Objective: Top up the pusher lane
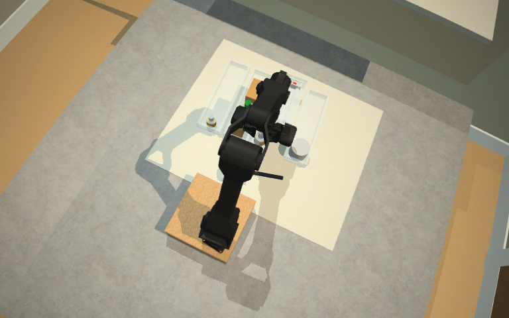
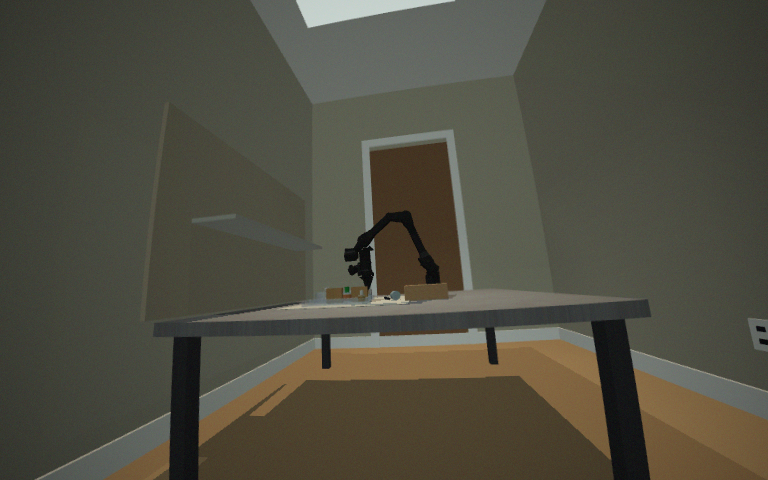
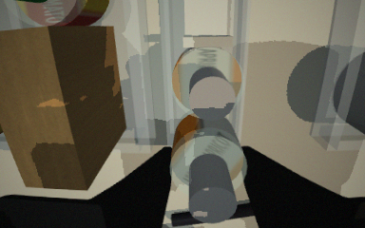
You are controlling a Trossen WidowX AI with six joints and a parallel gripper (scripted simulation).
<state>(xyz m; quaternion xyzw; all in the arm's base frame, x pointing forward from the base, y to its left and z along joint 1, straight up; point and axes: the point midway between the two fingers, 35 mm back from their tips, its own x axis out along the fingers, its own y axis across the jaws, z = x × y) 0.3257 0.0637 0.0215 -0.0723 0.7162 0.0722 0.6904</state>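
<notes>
Right now my gripper tip is 8 cm past the dark rod, 6 cm to the left of it and 4 cm above it. The rest, counted from my gripper tip: wide grey cylinder 12 cm to the right, 5 cm ahead, 2 cm below; then small jar 17 cm to the left, 3 cm behind, 2 cm below.
</notes>
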